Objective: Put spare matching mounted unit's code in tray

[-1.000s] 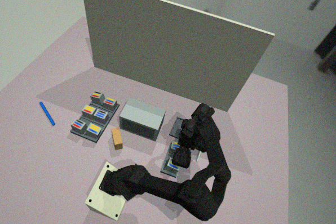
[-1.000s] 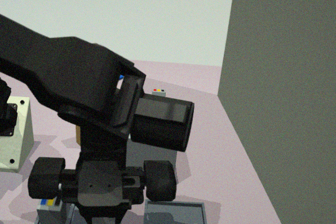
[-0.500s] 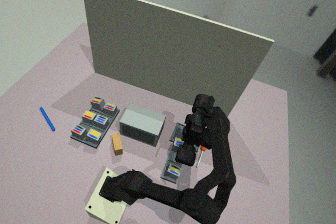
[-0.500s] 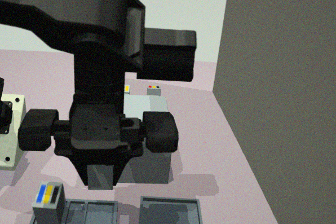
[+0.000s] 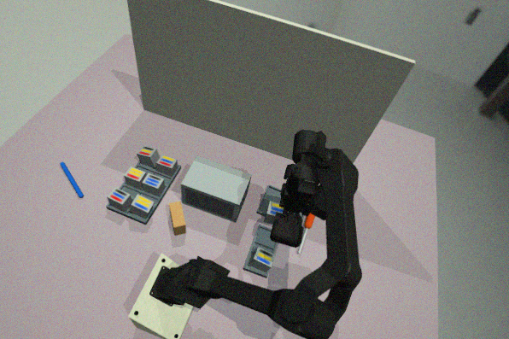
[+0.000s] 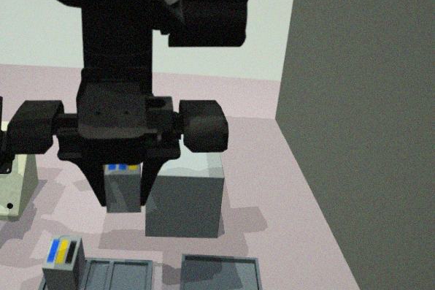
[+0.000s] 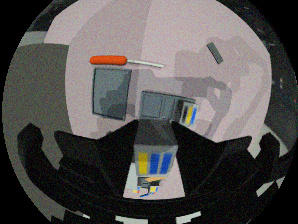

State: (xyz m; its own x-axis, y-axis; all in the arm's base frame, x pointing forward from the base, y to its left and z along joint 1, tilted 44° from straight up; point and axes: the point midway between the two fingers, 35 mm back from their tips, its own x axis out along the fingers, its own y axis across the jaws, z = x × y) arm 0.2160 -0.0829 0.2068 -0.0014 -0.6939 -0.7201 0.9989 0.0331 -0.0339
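Now: gripper tip 11 cm short of the dark grey tray and 13 cm above it. The rest, counted from my gripper tip: grey rack 4 cm behind, 2 cm to the left, 13 cm below; mounted unit 7 cm ahead, 20 cm to the left, 8 cm below; grey spare 2 cm to the left, 2 cm above.
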